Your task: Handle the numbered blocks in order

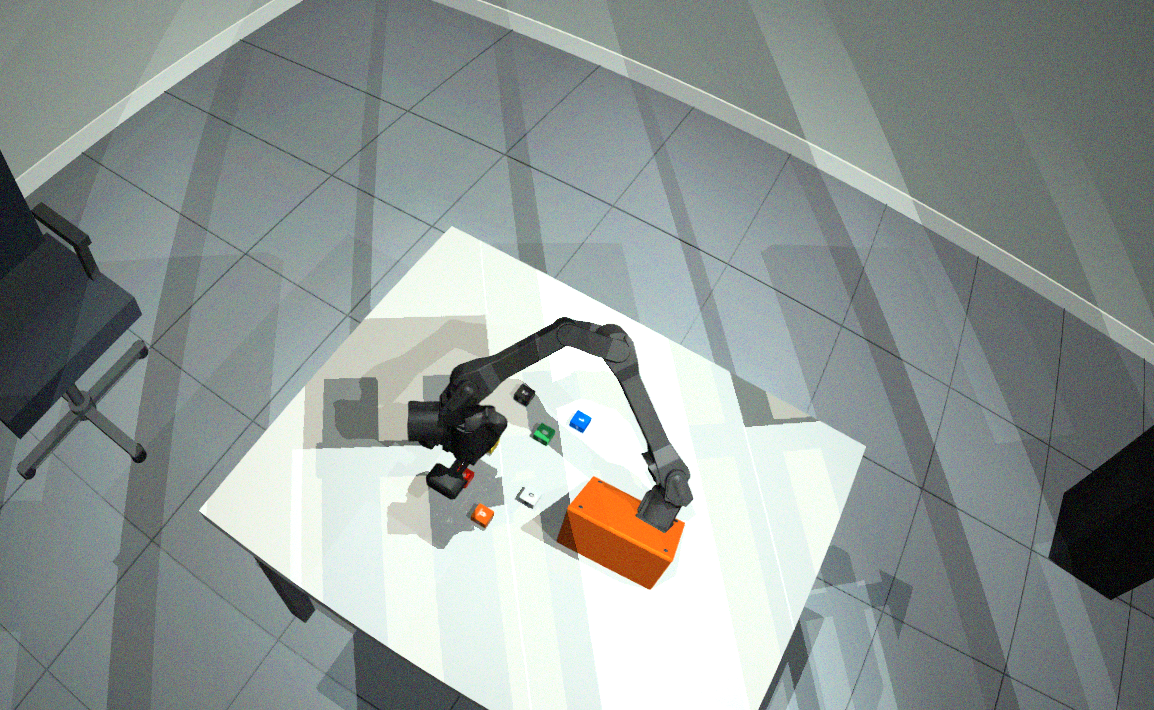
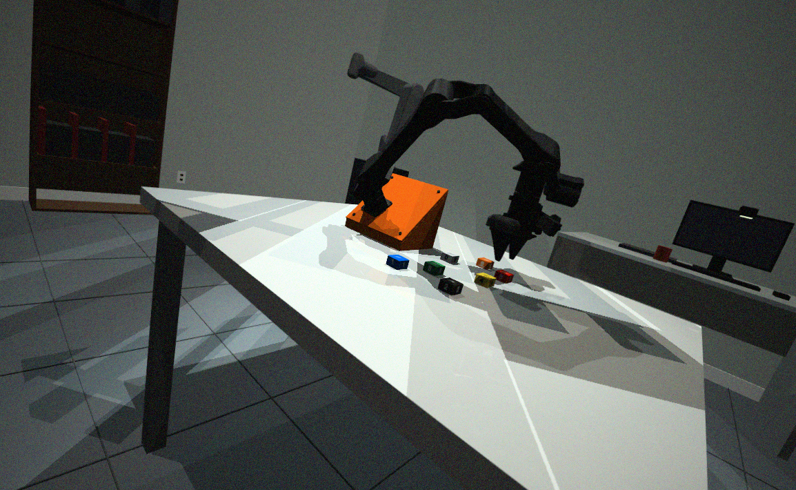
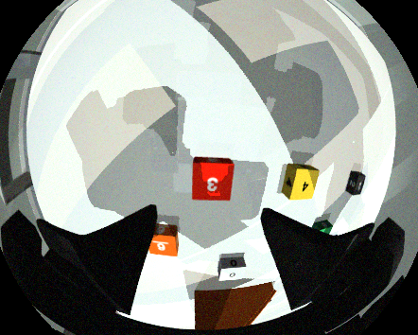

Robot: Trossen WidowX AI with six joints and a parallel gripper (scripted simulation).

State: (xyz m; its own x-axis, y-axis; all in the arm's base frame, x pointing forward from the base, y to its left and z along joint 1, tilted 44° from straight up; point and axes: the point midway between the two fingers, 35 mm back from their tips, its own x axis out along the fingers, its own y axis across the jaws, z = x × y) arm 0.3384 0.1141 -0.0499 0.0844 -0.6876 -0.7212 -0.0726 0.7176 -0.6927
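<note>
Right now the red block marked 3 is 10 mm ahead of my gripper tip and 40 mm below it. From my gripper tip the other things lie so: white block marked 0: 120 mm behind, 50 mm to the right, 40 mm below; yellow block: 20 mm ahead, 90 mm to the right, 40 mm below; orange block: 70 mm behind, 40 mm to the left, 40 mm below.
</note>
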